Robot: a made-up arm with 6 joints. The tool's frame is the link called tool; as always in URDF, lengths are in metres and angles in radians. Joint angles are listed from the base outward. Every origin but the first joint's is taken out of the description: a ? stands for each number. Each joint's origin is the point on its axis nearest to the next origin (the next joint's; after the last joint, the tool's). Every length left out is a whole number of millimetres.
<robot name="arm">
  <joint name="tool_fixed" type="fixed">
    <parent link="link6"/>
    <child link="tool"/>
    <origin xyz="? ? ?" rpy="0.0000 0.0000 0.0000"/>
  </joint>
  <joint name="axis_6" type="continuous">
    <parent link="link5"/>
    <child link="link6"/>
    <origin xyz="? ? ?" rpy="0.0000 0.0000 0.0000"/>
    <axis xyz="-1 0 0"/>
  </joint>
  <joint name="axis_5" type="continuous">
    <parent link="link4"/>
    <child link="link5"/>
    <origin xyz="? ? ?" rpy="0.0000 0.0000 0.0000"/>
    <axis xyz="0 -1 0"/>
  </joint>
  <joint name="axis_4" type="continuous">
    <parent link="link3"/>
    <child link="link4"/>
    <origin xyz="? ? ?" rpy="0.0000 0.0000 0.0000"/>
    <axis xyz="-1 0 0"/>
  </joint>
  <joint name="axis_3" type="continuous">
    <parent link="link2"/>
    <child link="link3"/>
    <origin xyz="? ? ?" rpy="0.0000 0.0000 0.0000"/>
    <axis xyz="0 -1 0"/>
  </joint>
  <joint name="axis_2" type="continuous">
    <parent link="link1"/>
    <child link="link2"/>
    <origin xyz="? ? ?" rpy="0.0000 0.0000 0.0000"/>
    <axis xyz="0 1 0"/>
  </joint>
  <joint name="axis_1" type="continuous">
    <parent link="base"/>
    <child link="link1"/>
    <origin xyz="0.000 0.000 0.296" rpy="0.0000 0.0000 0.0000"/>
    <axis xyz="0 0 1"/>
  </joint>
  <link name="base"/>
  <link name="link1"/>
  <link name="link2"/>
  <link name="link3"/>
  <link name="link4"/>
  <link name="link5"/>
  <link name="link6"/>
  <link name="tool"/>
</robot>
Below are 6 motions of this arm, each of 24 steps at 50 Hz.
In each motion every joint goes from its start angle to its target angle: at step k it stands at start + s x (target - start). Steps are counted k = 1, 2, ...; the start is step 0. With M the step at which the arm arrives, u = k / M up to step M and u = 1 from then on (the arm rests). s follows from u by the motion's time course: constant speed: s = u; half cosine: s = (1 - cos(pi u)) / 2; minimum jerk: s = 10 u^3 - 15 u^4 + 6 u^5.
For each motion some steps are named. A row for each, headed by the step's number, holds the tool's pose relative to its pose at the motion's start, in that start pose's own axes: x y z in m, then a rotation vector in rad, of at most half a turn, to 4 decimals.
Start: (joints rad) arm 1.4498 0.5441 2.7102 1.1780 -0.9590 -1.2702
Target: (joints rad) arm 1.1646 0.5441 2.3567 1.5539 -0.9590 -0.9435
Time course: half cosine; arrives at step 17
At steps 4, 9, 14, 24:
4: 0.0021 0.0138 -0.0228 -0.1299 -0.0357 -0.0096
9: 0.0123 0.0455 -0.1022 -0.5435 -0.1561 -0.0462
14: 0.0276 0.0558 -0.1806 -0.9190 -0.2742 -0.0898
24: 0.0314 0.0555 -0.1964 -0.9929 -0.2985 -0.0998

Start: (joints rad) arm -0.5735 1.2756 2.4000 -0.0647 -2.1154 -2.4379
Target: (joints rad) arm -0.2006 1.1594 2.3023 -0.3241 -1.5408 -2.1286
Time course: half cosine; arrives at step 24
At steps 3, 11, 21, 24:
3: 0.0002 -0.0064 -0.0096 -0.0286 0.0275 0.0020
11: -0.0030 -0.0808 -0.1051 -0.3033 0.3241 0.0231
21: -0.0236 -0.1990 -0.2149 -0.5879 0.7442 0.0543
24: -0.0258 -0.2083 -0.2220 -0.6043 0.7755 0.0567

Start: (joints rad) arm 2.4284 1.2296 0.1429 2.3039 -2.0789 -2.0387
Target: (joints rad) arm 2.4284 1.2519 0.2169 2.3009 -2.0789 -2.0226
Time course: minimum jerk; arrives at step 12
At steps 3, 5, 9, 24:
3: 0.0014 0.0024 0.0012 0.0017 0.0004 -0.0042
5: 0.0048 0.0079 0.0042 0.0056 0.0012 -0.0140
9: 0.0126 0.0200 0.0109 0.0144 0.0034 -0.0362
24: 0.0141 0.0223 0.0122 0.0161 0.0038 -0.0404

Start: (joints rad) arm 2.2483 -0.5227 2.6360 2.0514 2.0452 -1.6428
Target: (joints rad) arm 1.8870 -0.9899 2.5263 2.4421 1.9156 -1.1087
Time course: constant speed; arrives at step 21
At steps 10, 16, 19, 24:
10: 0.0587 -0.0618 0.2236 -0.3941 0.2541 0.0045
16: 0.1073 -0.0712 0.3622 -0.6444 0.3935 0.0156
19: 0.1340 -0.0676 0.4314 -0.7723 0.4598 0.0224
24: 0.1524 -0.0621 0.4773 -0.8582 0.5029 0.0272

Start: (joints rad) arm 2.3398 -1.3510 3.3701 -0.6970 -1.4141 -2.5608
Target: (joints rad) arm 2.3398 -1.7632 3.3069 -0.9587 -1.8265 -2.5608
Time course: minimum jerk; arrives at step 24
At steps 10, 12, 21, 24:
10: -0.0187 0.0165 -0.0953 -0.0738 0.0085 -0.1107
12: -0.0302 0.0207 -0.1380 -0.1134 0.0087 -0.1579
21: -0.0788 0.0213 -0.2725 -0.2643 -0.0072 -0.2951
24: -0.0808 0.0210 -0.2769 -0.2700 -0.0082 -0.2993

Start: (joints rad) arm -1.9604 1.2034 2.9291 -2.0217 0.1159 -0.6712
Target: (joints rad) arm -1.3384 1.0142 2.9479 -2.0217 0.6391 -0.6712
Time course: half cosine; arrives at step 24
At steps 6, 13, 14, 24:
6: 0.0130 -0.0311 -0.0480 0.0940 -0.0480 0.0636
13: 0.0518 -0.0832 -0.1914 0.3692 -0.2150 0.2257
14: 0.0578 -0.0865 -0.2133 0.4120 -0.2443 0.2477
24: 0.0929 -0.0816 -0.3337 0.6612 -0.4317 0.3571

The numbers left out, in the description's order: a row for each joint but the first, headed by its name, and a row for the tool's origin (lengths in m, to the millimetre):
tool: 0.000 0.000 0.000
axis_6: 0.000 0.000 0.000
axis_5: 0.000 -0.143 0.000
axis_4: 0.584 0.000 0.000
axis_3: 0.000 0.000 0.544
axis_2: 0.000 0.000 0.000

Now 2 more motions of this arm.
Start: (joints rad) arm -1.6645 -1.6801 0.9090 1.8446 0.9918 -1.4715
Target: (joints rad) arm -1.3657 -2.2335 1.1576 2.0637 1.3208 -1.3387
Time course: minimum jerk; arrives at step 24
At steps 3, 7, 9, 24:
3: -0.0090 -0.0013 0.0095 -0.0121 -0.0050 -0.0027
7: -0.0883 -0.0068 0.0874 -0.1161 -0.0426 -0.0282
9: -0.1636 -0.0035 0.1541 -0.2110 -0.0684 -0.0552
24: -0.6171 0.1819 0.4641 -0.7611 -0.0605 -0.2779

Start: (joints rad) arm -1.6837 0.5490 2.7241 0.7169 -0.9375 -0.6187
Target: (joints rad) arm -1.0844 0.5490 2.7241 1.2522 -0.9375 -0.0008
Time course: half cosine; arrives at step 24
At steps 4, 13, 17, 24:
4: -0.0007 -0.0026 -0.0012 -0.0294 0.0057 -0.0188
13: -0.0051 -0.0191 -0.0106 -0.2620 0.0930 -0.1462
17: -0.0062 -0.0254 -0.0152 -0.3822 0.1607 -0.1931
24: -0.0065 -0.0298 -0.0189 -0.4844 0.2268 -0.2211

